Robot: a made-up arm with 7 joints. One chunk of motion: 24 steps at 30 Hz.
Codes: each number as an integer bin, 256 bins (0 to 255) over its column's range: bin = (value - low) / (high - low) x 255, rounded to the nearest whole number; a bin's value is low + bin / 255 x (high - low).
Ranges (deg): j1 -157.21..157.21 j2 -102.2..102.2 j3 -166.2..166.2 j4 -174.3..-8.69 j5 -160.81..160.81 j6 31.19..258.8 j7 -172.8..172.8
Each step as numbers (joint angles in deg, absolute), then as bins.
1 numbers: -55.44 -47.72 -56.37 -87.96 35.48 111.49 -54.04
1 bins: 83 68 84 133 156 90 88
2 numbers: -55.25 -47.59 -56.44 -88.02 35.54 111.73 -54.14
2 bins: 83 68 84 133 156 90 88
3 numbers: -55.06 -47.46 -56.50 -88.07 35.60 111.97 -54.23
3 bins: 83 68 84 133 156 91 87
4 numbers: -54.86 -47.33 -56.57 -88.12 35.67 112.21 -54.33
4 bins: 83 68 84 133 156 91 87
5 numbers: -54.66 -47.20 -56.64 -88.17 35.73 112.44 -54.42
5 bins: 83 69 84 133 156 91 87
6 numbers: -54.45 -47.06 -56.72 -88.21 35.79 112.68 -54.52
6 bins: 83 69 84 133 156 91 87
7 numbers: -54.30 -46.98 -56.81 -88.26 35.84 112.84 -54.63
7 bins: 83 69 84 132 156 91 87
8 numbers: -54.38 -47.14 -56.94 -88.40 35.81 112.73 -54.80
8 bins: 83 69 84 132 156 91 87
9 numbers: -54.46 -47.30 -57.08 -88.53 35.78 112.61 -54.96
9 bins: 83 68 84 132 156 91 87
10 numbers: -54.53 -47.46 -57.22 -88.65 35.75 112.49 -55.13
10 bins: 83 68 84 132 156 91 87
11 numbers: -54.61 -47.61 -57.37 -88.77 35.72 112.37 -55.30
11 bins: 83 68 83 132 156 91 87
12 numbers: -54.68 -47.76 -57.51 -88.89 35.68 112.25 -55.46
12 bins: 83 68 83 132 156 91 87
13 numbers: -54.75 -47.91 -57.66 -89.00 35.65 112.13 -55.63
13 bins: 83 68 83 131 156 91 86
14 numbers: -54.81 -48.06 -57.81 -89.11 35.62 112.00 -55.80
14 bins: 83 68 83 131 156 91 86
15 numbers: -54.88 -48.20 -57.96 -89.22 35.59 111.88 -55.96
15 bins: 83 67 83 131 156 90 86
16 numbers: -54.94 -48.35 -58.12 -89.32 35.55 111.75 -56.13
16 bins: 83 67 83 131 156 90 86
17 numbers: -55.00 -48.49 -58.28 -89.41 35.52 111.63 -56.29
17 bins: 83 67 83 131 156 90 86
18 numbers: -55.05 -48.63 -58.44 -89.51 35.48 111.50 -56.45
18 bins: 83 67 83 131 156 90 86
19 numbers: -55.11 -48.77 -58.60 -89.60 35.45 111.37 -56.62
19 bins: 83 67 83 130 156 90 86
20 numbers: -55.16 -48.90 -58.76 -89.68 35.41 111.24 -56.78
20 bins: 83 66 82 130 156 90 86
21 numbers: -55.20 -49.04 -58.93 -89.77 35.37 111.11 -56.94
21 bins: 83 66 82 130 156 90 85
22 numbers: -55.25 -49.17 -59.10 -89.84 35.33 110.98 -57.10
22 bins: 83 66 82 130 156 89 85
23 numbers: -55.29 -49.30 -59.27 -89.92 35.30 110.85 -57.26
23 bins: 83 66 82 130 155 89 85
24 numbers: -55.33 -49.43 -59.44 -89.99 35.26 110.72 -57.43
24 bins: 83 66 82 130 155 89 85
